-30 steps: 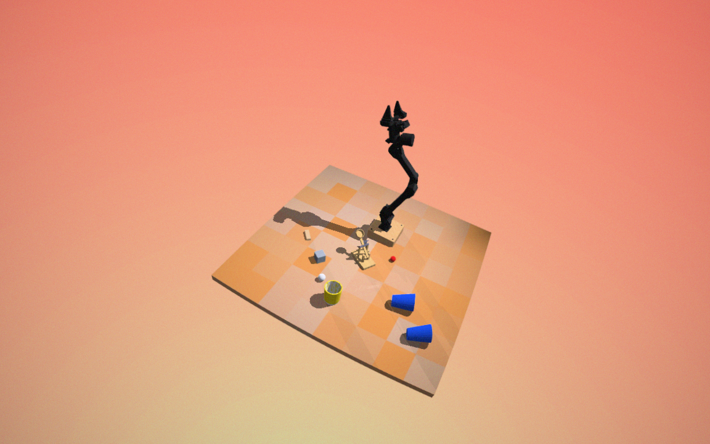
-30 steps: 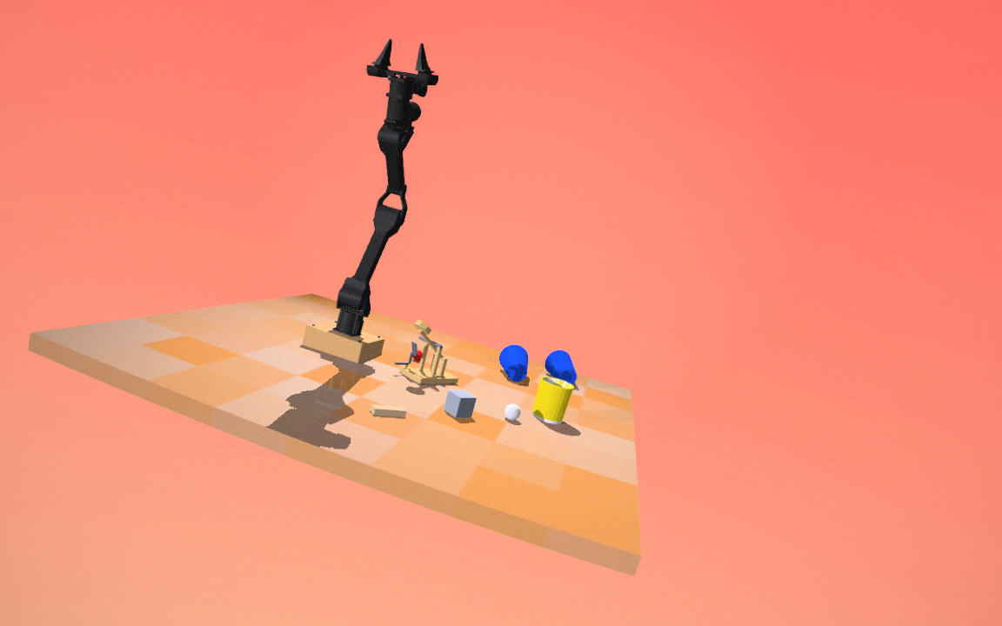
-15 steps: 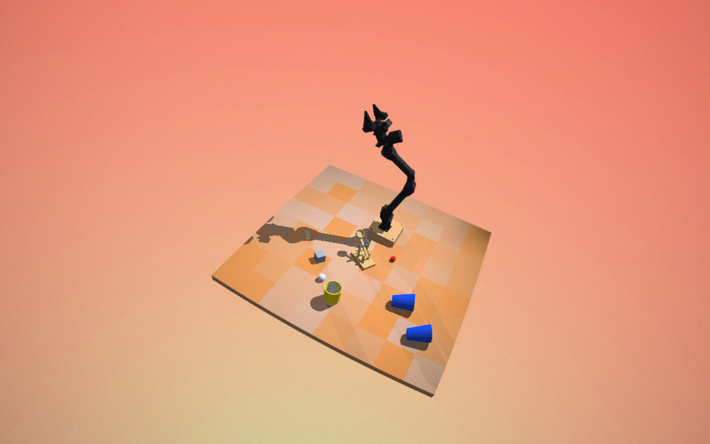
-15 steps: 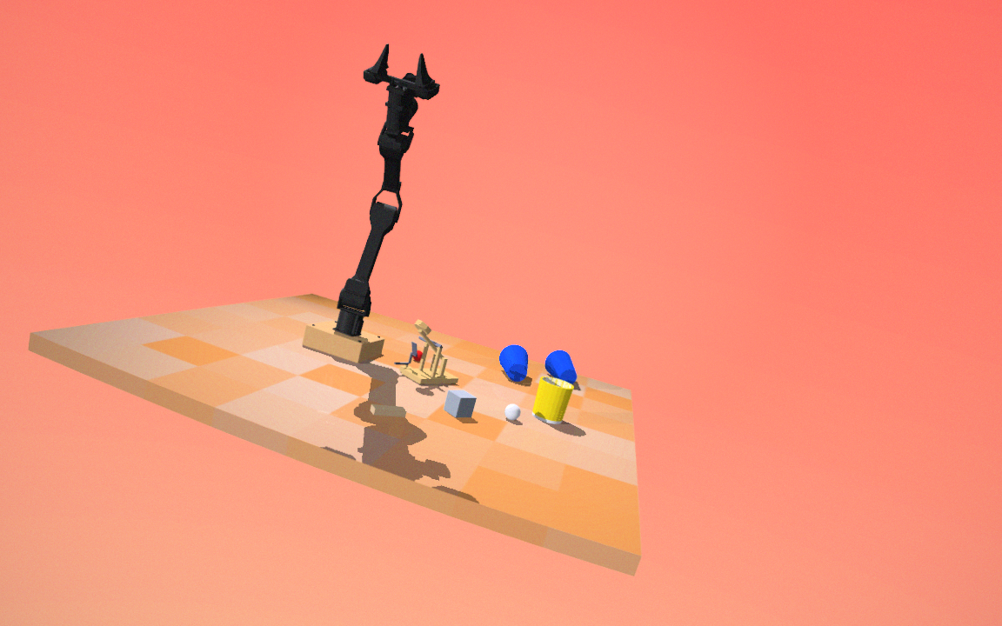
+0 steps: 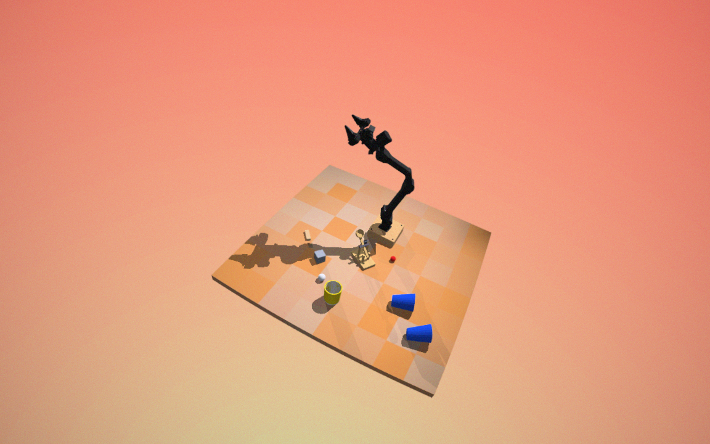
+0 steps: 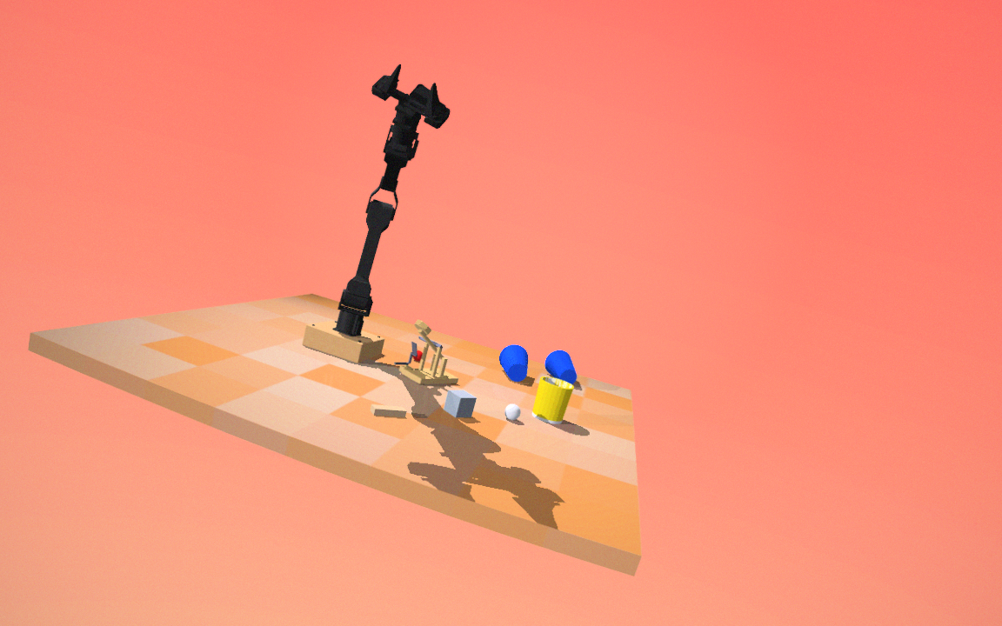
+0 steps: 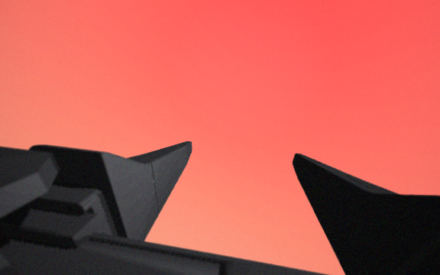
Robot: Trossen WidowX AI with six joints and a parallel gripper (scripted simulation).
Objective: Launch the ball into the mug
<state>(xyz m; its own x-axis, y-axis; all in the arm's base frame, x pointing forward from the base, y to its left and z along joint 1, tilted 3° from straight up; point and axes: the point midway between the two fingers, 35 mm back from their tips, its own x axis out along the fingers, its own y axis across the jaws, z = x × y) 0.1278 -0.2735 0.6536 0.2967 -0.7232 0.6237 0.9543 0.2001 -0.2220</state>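
My gripper tip is now 660 mm above the catapult frame, 260 mm to the right of it and 110 mm short of it. The rest, counted from my gripper tip: small wooden block 730 mm below, 170 mm ahead, 80 mm to the right; wooden catapult 660 mm below, 260 mm to the left, 80 mm ahead; grey cube 710 mm below, 270 mm ahead, 80 mm to the left.
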